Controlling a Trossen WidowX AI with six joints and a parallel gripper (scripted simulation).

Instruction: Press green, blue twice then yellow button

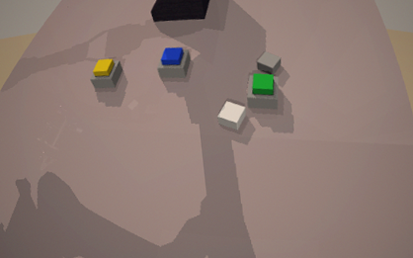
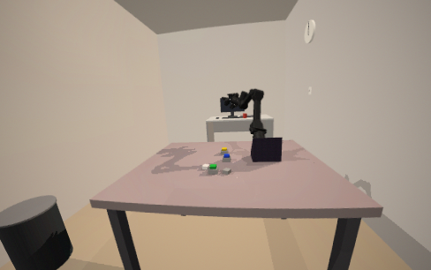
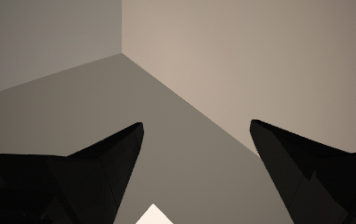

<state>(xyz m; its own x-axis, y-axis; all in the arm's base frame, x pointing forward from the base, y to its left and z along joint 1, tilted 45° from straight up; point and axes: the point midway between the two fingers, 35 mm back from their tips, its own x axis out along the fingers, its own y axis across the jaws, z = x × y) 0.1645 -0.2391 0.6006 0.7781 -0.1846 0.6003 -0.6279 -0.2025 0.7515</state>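
My gripper tip is now 74 cm to the right of the green button, 37 cm above it and 12 cm short of it. From my gripper tip the other things lie so: yellow button: 46 cm to the left, 37 cm below, 5 cm ahead; white block: 69 cm to the left, 40 cm below, 16 cm ahead; blue button: 59 cm to the left, 37 cm below, 4 cm ahead.
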